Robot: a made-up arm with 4 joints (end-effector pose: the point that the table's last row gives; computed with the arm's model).
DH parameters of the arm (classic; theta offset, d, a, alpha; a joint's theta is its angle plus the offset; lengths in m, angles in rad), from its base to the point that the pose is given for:
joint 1: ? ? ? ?
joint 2: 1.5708 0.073 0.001 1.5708
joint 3: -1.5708 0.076 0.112 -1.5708
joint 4: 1.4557 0 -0.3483 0
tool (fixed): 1.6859 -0.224 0 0
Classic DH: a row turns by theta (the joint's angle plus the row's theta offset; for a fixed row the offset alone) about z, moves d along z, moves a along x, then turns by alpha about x.
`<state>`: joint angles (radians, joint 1 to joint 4).
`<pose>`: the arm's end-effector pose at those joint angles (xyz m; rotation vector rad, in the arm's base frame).
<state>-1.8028 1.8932 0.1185 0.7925</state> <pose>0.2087 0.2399 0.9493 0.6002 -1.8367 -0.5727</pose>
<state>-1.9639 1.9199 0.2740 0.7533</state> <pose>0.1905 0.2406 0.9401 0.5906 -1.8537 -0.5520</pose>
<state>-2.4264 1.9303 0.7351 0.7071</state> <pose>0.1767 0.2609 0.8895 0.4873 -1.7985 -0.4920</pose>
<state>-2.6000 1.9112 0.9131 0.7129</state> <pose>0.1795 0.2692 0.8690 0.4431 -1.7468 -0.4833</pose>
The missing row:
joint 1: 1.5708 0.562 0.085 1.5708
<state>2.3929 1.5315 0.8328 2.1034</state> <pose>0.3387 -0.1971 0.5034 -1.3392 -0.8695 -0.7736</pose>
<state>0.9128 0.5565 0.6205 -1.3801</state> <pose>-0.1869 0.3140 0.3460 -0.3296 0.7408 -0.2689</pose>
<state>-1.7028 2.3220 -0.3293 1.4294</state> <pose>0.2678 0.2462 0.9252 -0.1567 -2.3234 -0.5198</pose>
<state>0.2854 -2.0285 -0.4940 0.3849</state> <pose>0.1003 -0.3458 0.3223 -2.0815 -0.2212 0.9156</pose>
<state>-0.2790 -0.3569 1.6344 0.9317</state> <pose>0.0188 0.5278 0.8085 0.6928 1.4804 0.2095</pose>
